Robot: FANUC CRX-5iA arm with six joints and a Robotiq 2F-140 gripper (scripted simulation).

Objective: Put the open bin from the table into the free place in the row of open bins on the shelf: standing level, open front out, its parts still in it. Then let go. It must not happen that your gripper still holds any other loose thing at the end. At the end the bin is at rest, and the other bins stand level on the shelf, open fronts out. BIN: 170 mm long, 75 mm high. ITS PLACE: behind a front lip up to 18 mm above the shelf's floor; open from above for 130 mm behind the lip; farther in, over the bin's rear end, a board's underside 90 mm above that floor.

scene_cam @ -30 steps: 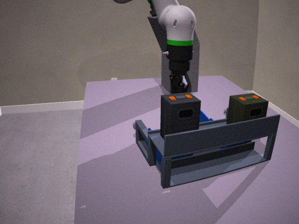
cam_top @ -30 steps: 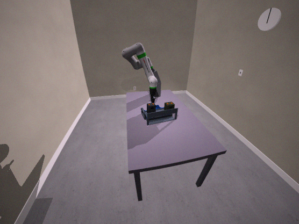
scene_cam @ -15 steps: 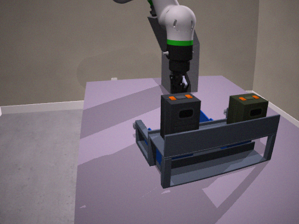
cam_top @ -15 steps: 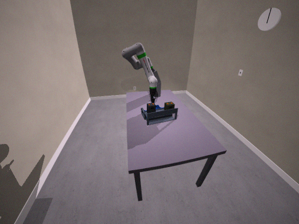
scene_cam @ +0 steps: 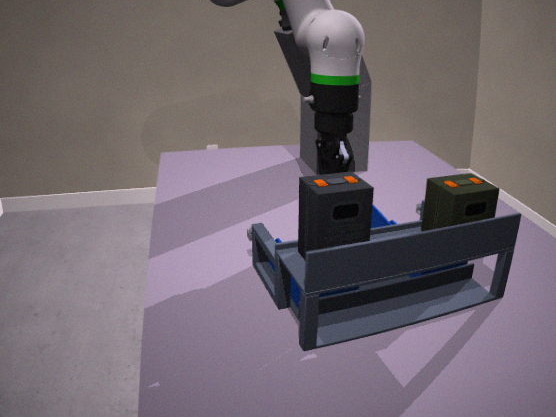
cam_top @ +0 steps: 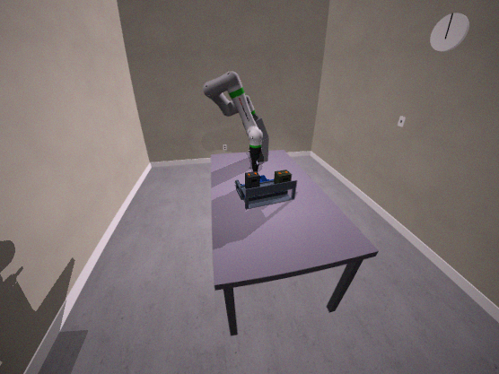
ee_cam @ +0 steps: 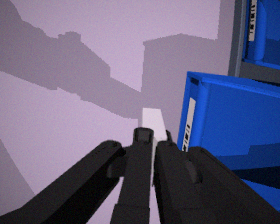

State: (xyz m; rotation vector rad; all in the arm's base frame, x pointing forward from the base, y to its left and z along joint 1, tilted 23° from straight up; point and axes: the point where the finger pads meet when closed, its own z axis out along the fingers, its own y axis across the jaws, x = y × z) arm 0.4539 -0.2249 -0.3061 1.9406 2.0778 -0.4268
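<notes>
Right now my hand is 8 cm short of the shelf lip, 5 cm above it and 1 cm to the right of it. Also, from my hand: dark green box (26 cm ahead, 13 cm to the left, 9 cm above); black box (27 cm ahead, 10 cm to the right, 10 cm above).
</notes>
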